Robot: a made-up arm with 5 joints.
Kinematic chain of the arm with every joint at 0, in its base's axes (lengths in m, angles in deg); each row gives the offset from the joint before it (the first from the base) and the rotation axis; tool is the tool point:
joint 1: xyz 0 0 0.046 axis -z
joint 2: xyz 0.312 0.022 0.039 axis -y
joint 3: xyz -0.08 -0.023 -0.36 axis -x
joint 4: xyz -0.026 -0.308 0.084 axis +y
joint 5: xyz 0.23 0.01 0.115 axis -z
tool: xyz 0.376 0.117 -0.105
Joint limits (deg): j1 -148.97..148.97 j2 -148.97..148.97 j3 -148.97..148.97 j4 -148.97..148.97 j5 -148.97..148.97
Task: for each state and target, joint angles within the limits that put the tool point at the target. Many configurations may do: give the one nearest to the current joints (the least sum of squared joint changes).
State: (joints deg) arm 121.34 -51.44 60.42 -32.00 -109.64
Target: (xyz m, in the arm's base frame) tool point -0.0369 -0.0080 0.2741
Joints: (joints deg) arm 133.48 -91.13 47.67 -38.13 -127.24
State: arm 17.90 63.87 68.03 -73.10 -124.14
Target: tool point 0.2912 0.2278 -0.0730
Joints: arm -2.97 38.95 24.07 -87.61 -73.48
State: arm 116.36 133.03 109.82 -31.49 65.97
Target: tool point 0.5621 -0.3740 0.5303
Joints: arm 102.86 134.78 133.07 -32.31 48.68
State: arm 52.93 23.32 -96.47 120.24 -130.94
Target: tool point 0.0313 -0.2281 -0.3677
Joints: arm 48.27 -7.95 -107.86 118.34 -125.70
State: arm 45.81 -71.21 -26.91 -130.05 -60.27
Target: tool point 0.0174 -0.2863 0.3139
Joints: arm 50.02 -71.44 -37.60 -112.71 -57.89
